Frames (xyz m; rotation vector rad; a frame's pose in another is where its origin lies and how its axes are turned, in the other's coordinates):
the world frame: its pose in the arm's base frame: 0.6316 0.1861 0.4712 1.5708 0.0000 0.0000
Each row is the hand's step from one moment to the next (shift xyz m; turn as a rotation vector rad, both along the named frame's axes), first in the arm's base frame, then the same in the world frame.
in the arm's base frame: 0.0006 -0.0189 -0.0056 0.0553 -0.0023 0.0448
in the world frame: 0.0006 -0.0056 0.0189 0.0553 0.0448 0.0023
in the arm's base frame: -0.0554 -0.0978 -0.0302 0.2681 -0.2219 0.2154
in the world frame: -0.0554 -0.0302 0.0978 0.2681 0.2154 0.2219
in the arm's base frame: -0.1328 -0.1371 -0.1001 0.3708 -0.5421 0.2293
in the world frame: -0.1328 -0.1001 0.1371 0.3708 0.2293 0.5421
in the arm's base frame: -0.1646 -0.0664 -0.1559 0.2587 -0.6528 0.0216
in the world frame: -0.1646 -0.1559 0.0664 0.2587 0.0216 0.6528
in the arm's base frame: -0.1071 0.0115 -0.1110 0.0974 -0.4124 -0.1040
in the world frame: -0.1071 -0.1110 -0.0115 0.0974 -0.1040 0.4124
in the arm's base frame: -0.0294 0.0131 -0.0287 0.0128 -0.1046 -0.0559
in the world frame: -0.0294 -0.0287 -0.0131 0.0128 -0.0559 0.1046
